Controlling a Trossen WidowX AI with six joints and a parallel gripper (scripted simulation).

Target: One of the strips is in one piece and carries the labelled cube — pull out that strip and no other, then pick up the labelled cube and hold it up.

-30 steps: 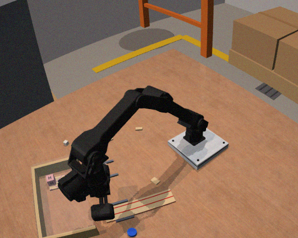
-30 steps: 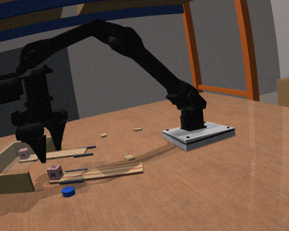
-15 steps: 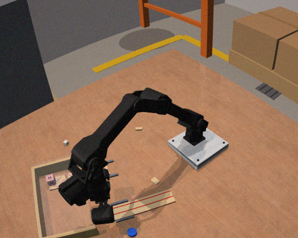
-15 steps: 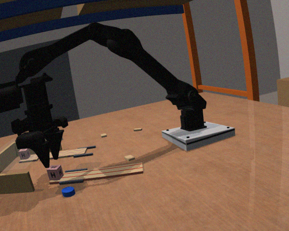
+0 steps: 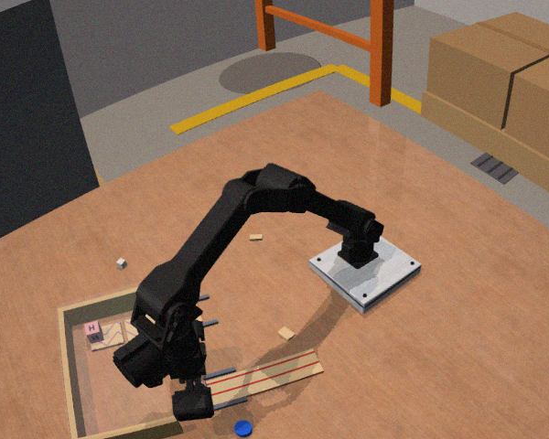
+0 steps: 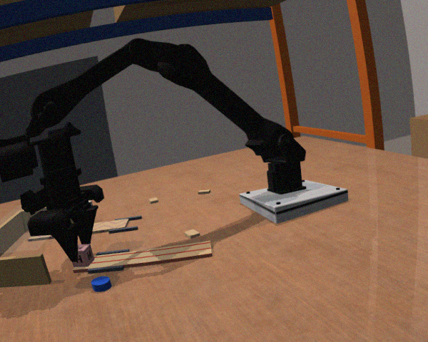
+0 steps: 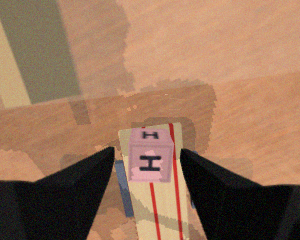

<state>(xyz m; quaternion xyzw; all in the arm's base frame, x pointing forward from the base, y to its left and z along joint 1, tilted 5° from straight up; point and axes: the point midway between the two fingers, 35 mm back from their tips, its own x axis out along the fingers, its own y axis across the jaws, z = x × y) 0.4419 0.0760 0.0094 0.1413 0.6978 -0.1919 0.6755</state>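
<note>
My gripper tip is now 10 cm to the right of the blue disc, 2 cm past it and 2 cm above it. Round my gripper tip: white cube (40 cm to the right, 3 cm behind, 1 cm below).
</note>
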